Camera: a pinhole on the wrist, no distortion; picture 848 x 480 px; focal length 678.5 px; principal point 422.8 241.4 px. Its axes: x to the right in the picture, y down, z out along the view. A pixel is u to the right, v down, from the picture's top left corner.
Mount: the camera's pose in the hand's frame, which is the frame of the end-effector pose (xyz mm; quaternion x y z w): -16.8 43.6 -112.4 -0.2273 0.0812 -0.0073 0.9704
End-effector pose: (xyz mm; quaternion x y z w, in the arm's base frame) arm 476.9 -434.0 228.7 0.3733 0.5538 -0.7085 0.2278
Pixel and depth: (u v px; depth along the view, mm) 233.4 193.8 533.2
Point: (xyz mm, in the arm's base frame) 600.0 -892.5 176.7
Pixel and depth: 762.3 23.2 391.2
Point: 324.2 -685.3 10.3
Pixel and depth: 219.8 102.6 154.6
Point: 550.2 -504.8 209.7
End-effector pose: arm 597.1 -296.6 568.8 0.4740 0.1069 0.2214 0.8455
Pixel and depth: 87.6 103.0 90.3
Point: 531.0 -273.9 616.8
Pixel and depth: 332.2 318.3 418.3
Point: 613.2 -360.4 929.6
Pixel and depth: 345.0 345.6 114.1
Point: 549.9 -239.3 652.8
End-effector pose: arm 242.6 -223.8 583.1 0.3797 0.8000 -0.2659 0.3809
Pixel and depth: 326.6 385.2 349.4
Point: 532.7 -198.8 458.6
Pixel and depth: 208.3 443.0 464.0
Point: 693.1 -229.5 457.2
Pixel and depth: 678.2 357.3 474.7
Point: 499.2 -122.9 211.7
